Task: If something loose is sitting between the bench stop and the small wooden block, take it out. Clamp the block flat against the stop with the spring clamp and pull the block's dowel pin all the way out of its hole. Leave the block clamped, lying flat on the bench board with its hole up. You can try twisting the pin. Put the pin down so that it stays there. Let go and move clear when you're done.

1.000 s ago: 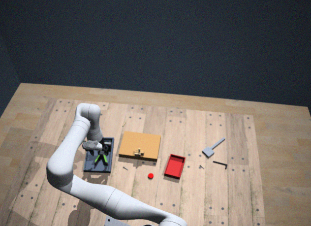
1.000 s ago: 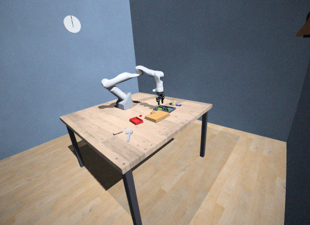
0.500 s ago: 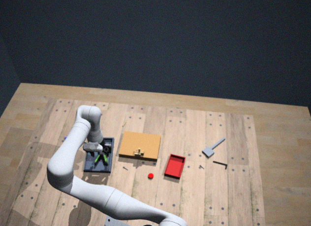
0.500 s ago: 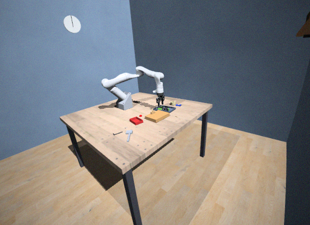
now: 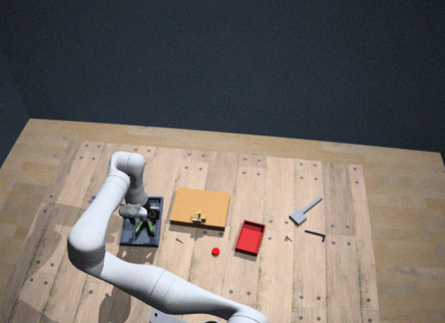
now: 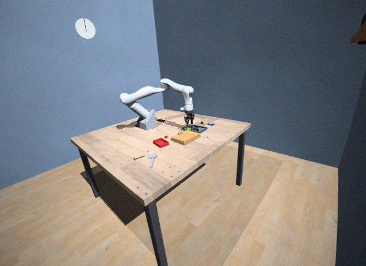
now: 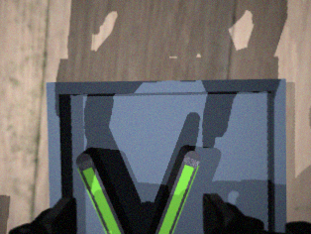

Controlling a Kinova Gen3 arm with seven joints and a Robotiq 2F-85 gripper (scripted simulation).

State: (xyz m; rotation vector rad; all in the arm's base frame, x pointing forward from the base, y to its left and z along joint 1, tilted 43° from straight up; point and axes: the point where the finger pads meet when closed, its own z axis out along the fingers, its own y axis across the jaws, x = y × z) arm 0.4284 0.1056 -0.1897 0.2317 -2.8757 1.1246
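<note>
Now: hand 3 cm short of the blue-grey tray, 2 cm to the right of it and 5 cm above it. Also, from my hand: dowel pin 6 cm ahead, 19 cm to the right; bench board 12 cm ahead, 18 cm to the right, 3 cm below; wooden block 6 cm ahead, 19 cm to the right, 2 cm below.
</note>
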